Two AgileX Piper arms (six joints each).
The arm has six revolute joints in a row. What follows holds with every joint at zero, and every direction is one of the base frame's. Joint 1 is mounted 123 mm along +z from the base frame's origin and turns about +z. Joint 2 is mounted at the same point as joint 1 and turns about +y. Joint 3 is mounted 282.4 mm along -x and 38.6 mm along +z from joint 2 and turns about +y. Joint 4 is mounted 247.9 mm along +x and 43.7 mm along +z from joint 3 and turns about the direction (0.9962, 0, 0.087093). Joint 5 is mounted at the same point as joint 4 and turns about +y. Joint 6 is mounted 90.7 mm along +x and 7.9 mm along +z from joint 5 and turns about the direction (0.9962, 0, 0.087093). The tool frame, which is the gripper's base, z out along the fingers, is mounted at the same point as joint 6; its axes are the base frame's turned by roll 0, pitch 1.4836 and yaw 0 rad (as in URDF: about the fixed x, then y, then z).
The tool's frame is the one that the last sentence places.
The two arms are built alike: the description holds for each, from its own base.
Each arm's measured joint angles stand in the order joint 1, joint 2, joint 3, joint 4, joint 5, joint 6.
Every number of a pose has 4 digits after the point.
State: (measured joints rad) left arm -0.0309 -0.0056 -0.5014 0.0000 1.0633 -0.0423; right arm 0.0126 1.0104 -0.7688 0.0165 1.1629 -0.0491
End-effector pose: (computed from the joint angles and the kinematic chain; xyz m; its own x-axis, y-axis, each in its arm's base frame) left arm -0.0059 0.0002 0.2774 -0.4528 -0.0283 -0.8912 0.0118 0.9992 -0.0377; right arm 0.1565 0.0034 0.2777 -0.9664 -0.0547 -0.2512 -0.0576 0.9983 0.0040
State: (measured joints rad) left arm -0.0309 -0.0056 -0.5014 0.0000 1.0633 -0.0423; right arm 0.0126 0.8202 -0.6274 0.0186 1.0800 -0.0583
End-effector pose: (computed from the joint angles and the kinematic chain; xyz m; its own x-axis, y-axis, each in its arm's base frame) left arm -0.0059 0.0002 0.2774 -0.4528 -0.0283 -0.8912 0.0118 0.9992 -0.0377; right arm 0.1214 0.0030 0.2669 -0.9246 -0.0612 -0.3761 -0.0646 0.9979 -0.0034
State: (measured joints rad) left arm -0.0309 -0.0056 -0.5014 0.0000 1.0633 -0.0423; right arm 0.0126 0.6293 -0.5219 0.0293 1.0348 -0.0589
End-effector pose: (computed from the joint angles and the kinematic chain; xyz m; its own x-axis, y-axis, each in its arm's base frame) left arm -0.0059 0.0002 0.2774 -0.4528 -0.0283 -0.8912 0.0118 0.9992 -0.0377; right arm 0.0904 0.0034 0.2581 -0.8678 -0.0548 -0.4939 -0.0632 0.9980 0.0002
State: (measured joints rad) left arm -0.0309 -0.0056 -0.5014 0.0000 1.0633 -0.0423; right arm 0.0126 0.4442 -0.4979 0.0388 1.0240 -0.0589
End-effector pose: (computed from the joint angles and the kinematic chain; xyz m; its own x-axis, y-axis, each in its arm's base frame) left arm -0.0059 0.0002 0.2774 -0.4528 -0.0283 -0.8912 0.0118 0.9992 -0.0377; right arm 0.0645 0.0038 0.2658 -0.7706 -0.0484 -0.6355 -0.0635 0.9980 0.0010
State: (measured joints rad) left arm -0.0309 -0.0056 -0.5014 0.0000 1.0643 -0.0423; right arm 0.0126 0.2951 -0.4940 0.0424 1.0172 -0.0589
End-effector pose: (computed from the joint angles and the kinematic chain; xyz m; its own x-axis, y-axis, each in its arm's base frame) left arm -0.0060 0.0002 0.2773 -0.4537 -0.0283 -0.8907 0.0117 0.9992 -0.0377; right arm 0.0431 0.0038 0.2731 -0.6654 -0.0450 -0.7451 -0.0638 0.9980 -0.0032
